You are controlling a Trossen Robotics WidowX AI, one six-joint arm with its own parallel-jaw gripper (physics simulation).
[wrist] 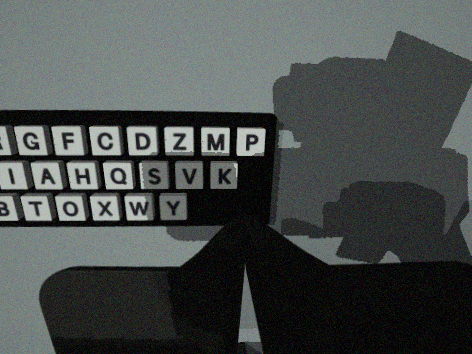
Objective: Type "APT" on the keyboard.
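Observation:
There is a black keyboard [206, 207] in what I can see. My gripper [243, 225] is visible to me as well.

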